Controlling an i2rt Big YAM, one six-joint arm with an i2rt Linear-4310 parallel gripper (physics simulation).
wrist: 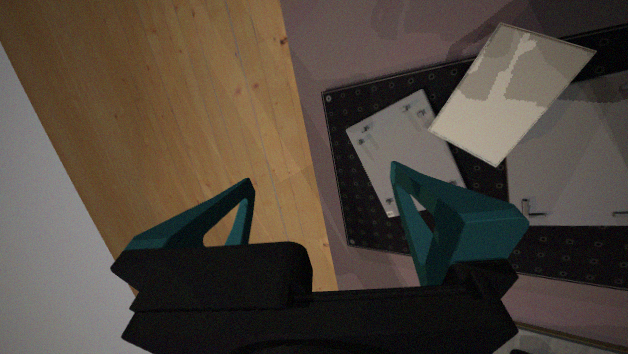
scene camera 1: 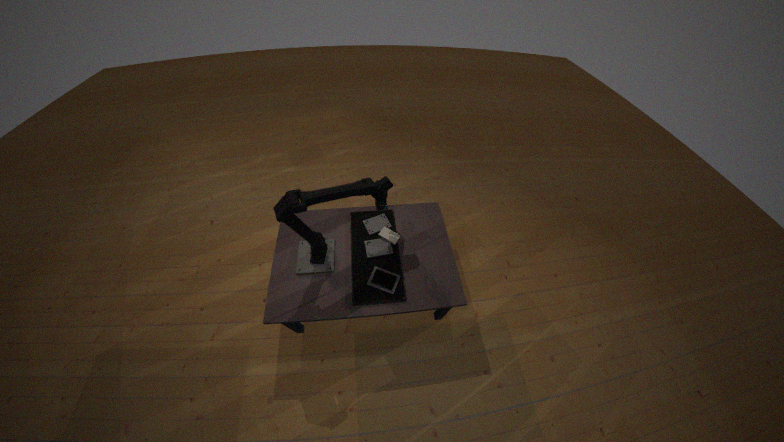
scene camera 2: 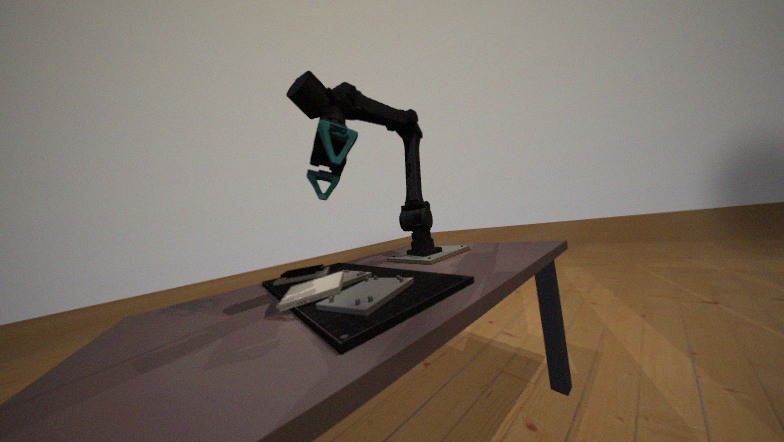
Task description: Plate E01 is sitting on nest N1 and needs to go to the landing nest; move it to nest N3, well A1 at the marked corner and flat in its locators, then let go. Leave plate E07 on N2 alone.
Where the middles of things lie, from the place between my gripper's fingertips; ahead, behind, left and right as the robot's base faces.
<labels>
My hand is 50 mm past the grey fixture plate (scene camera 2: 364,298), 20 mm to the left of it and 210 mm above it.
</labels>
